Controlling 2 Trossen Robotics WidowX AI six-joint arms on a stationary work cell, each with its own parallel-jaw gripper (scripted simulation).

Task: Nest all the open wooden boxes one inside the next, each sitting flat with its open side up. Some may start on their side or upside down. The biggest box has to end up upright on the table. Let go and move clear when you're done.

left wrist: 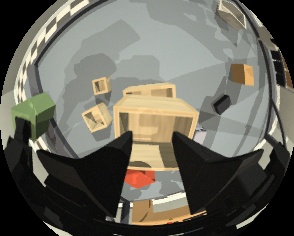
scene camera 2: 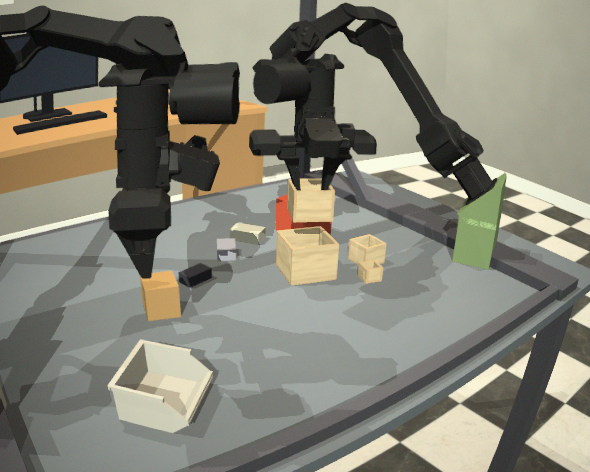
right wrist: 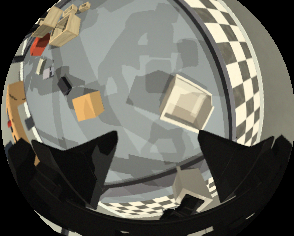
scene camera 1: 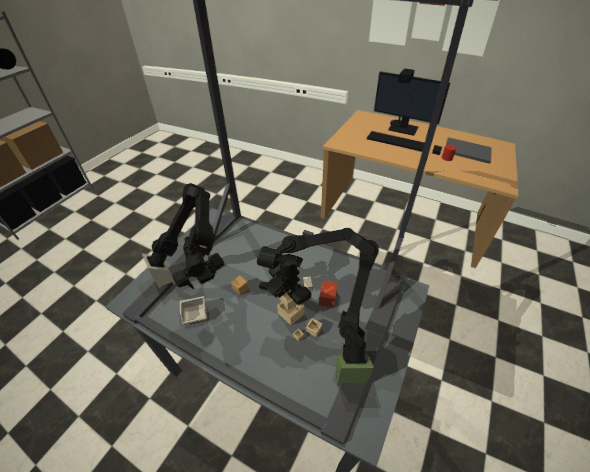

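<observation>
In the left wrist view I can see my left gripper, and scene camera 1 shows me that same gripper as well. The right wrist view has my right gripper in it. I'm also seeing a white bin, an orange cube and a red block here.
</observation>
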